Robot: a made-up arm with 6 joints. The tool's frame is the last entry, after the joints. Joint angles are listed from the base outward. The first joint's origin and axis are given. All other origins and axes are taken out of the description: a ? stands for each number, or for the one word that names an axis. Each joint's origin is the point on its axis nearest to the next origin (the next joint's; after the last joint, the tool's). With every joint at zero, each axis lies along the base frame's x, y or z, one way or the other. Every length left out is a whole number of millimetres.
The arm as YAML. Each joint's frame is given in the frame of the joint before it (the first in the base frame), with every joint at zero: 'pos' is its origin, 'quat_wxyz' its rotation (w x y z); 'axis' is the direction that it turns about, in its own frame. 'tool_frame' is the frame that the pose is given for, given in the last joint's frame.
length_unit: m
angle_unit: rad
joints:
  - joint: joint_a
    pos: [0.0, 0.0, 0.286]
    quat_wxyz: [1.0, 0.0, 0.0, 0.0]
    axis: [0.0, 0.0, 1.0]
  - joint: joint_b
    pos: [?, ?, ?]
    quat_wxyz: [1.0, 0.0, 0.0, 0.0]
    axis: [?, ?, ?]
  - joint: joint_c
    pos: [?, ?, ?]
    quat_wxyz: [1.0, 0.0, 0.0, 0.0]
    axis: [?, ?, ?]
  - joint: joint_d
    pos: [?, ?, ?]
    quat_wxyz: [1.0, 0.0, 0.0, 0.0]
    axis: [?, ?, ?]
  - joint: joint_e
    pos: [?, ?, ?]
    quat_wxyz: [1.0, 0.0, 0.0, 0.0]
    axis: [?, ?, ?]
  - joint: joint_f
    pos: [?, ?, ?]
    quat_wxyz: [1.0, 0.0, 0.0, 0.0]
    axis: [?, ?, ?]
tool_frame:
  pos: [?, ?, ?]
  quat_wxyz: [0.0, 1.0, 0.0, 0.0]
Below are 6 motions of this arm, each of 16 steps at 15 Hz.
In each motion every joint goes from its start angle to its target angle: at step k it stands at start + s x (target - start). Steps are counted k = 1, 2, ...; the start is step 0. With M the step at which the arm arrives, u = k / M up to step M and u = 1 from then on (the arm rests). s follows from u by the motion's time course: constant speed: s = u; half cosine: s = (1 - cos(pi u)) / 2; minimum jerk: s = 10 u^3 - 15 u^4 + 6 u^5.
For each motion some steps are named. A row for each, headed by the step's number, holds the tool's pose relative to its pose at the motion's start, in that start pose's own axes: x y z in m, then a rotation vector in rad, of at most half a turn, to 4 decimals.
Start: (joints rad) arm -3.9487 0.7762 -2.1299 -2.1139 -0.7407 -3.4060
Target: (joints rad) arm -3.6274 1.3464 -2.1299 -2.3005 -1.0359 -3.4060
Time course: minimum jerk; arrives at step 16
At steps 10, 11, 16:
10: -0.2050 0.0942 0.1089 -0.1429 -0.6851 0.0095
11: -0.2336 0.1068 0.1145 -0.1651 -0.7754 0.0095
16: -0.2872 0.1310 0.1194 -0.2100 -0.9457 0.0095

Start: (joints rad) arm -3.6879 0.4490 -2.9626 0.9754 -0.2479 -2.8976
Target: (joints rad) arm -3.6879 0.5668 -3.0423 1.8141 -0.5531 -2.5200
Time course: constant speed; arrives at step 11
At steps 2, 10, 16:
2: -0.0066 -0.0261 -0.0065 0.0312 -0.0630 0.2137
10: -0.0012 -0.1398 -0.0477 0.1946 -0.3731 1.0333
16: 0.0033 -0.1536 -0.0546 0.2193 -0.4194 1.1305

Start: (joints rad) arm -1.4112 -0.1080 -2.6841 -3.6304 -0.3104 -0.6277
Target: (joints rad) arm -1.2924 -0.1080 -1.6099 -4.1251 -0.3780 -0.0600
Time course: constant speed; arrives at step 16
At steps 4, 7, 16:
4: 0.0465 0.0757 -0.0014 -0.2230 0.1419 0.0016
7: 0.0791 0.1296 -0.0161 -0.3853 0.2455 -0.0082
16: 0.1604 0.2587 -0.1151 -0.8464 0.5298 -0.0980

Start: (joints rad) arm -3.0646 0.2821 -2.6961 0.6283 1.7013 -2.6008
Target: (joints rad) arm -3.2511 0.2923 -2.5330 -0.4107 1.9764 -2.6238
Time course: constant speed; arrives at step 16
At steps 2, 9, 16:
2: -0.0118 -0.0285 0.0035 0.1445 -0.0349 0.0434
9: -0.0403 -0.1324 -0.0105 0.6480 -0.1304 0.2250
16: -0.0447 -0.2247 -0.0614 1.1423 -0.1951 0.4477

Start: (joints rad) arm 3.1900 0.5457 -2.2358 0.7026 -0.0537 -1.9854
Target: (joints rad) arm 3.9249 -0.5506 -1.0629 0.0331 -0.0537 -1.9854
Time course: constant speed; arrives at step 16
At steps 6, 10, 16:
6: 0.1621 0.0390 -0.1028 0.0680 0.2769 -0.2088
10: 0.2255 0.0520 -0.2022 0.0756 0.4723 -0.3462
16: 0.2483 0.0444 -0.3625 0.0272 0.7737 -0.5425

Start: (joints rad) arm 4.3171 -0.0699 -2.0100 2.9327 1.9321 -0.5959
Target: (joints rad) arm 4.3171 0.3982 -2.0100 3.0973 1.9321 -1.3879
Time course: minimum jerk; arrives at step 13
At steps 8, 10, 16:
8: 0.0299 0.0454 -0.2118 -0.1740 0.3106 -0.5498
10: 0.0266 0.0522 -0.2758 -0.2622 0.3827 -0.7116
16: 0.0236 0.0540 -0.3019 -0.3027 0.4088 -0.7771

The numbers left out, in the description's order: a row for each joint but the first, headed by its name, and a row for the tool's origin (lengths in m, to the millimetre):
joint_b: xyz 0.0 0.0 0.0, axis 0.0 1.0 0.0
joint_c: xyz 0.057 0.0 0.302, axis 0.0 1.0 0.0
joint_d: xyz 0.059 0.0 -0.26, axis 0.0 0.0 -1.0
joint_e: xyz 0.0 0.0 0.0, axis 0.0 1.0 0.0
joint_f: xyz 0.096 0.0 -0.122, axis 0.0 0.0 -1.0
tool: xyz 0.0 0.0 0.0

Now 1 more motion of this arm.
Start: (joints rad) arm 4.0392 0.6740 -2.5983 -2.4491 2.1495 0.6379
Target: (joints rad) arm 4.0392 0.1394 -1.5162 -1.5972 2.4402 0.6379
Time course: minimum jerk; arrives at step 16
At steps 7, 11, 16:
7: -0.0477 -0.0268 0.0053 0.1515 -0.0774 -0.3214
11: -0.1388 -0.0193 0.0217 0.2212 -0.1572 -0.7424
16: -0.1840 -0.0033 0.0334 0.2164 -0.1865 -0.9273

